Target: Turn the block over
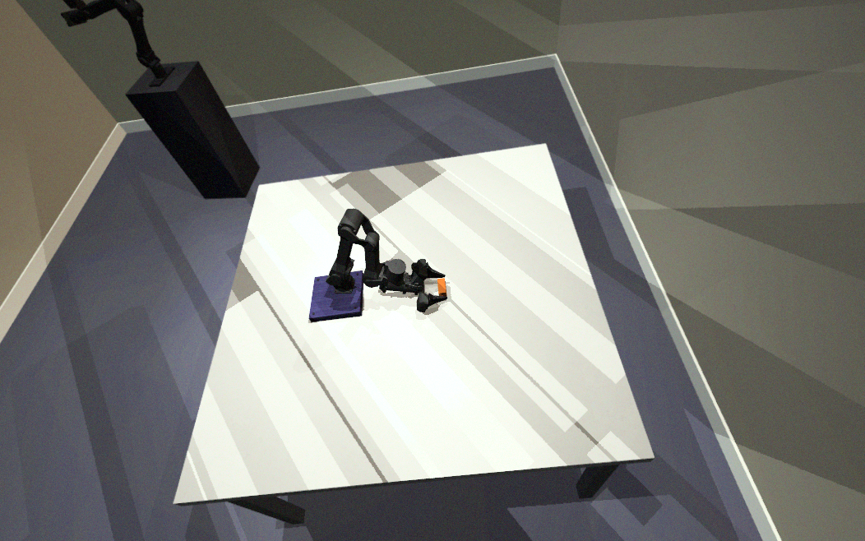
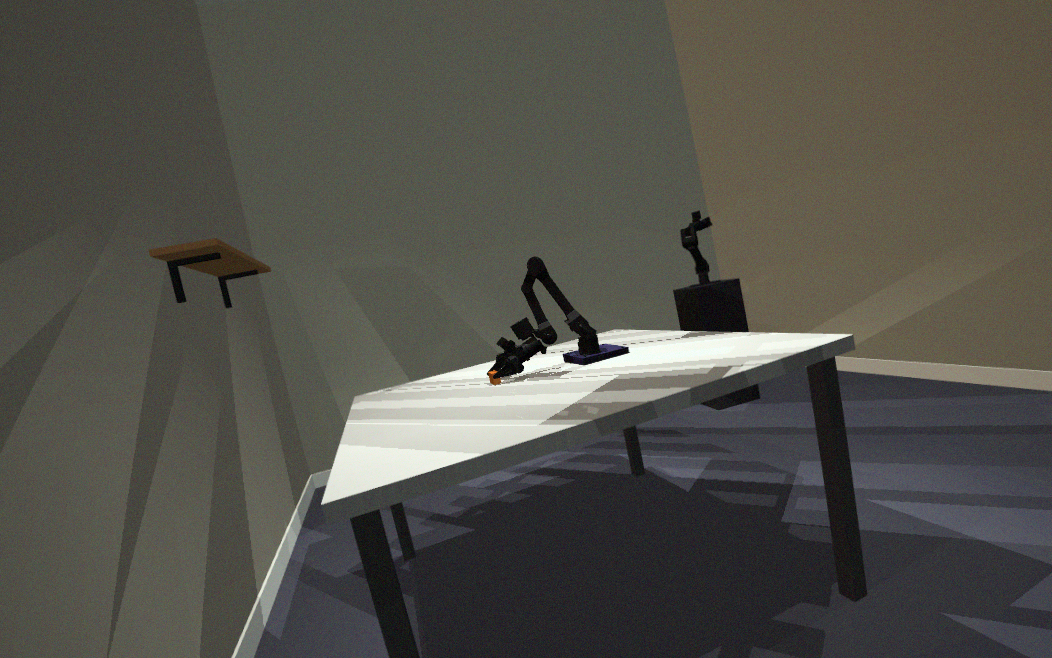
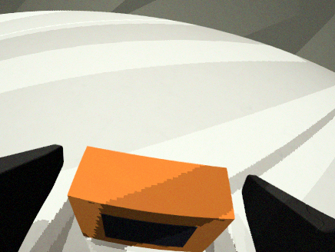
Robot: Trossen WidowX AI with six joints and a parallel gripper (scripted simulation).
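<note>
The orange block is 2 cm behind my gripper tip and 1 cm below it.
</note>
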